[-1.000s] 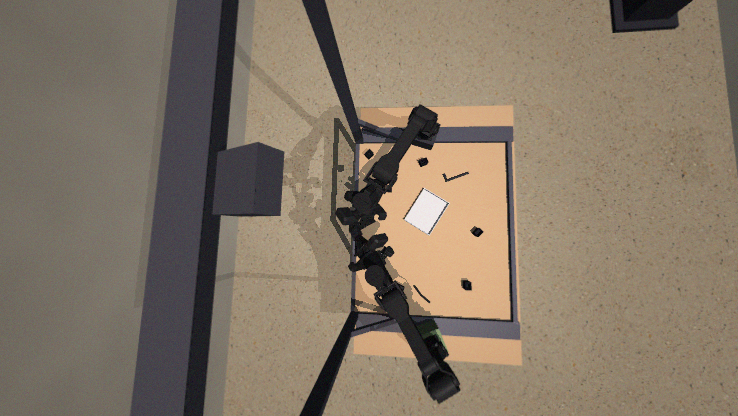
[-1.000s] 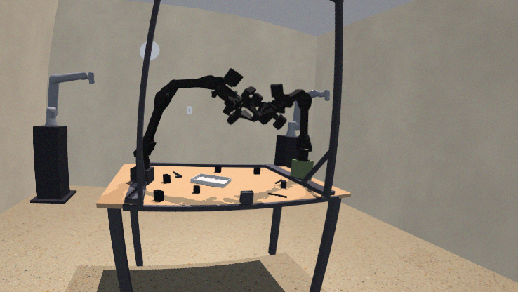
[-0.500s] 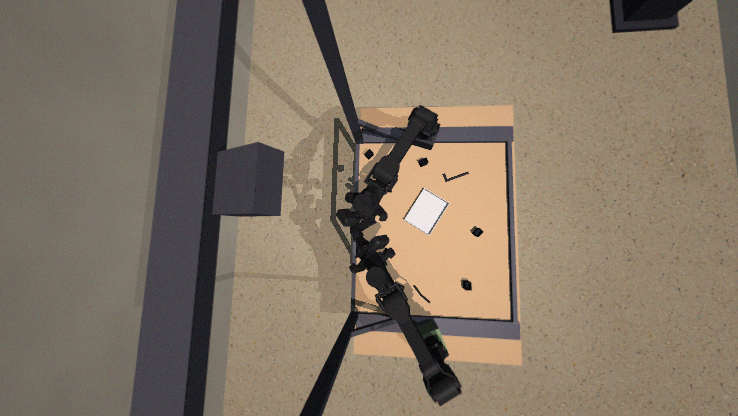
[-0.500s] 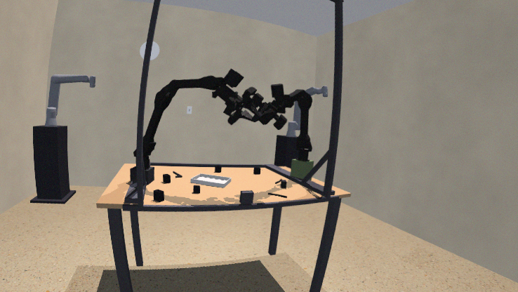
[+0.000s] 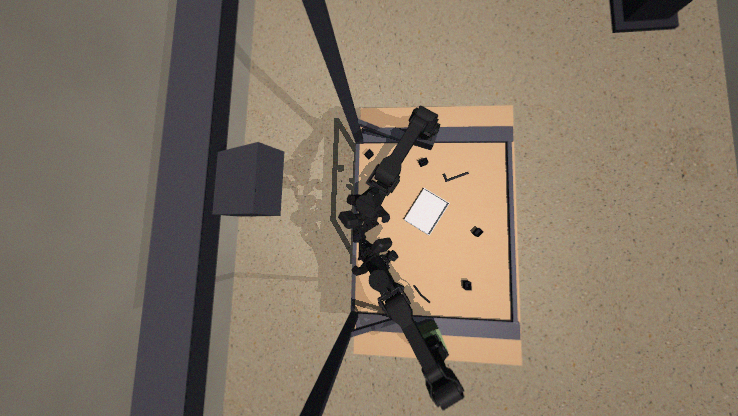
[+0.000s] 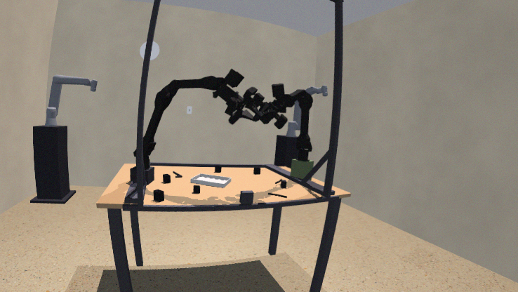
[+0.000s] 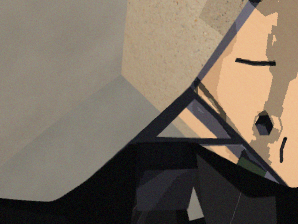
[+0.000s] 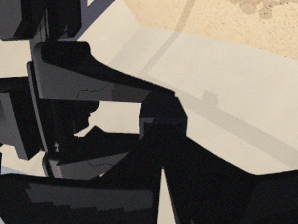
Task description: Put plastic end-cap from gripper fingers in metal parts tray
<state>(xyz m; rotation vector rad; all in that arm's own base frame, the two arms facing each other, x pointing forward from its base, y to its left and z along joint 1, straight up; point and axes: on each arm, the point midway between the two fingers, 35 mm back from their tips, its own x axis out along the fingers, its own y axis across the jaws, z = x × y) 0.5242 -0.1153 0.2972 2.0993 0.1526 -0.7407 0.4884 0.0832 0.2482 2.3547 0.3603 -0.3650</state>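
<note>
My right hand is 30 mm to the right of the plastic end-cap, 20 mm past it and 10 mm above it. The rest, counted from my right hand: metal parts tray: 370 mm below, 260 mm ahead, 140 mm to the left.
Now: left hand 280 mm short of the metal parts tray, 90 mm to the right of it and 360 mm above it. The rest, counted from my left hand: plastic end-cap: 30 mm to the right, 10 mm below.
</note>
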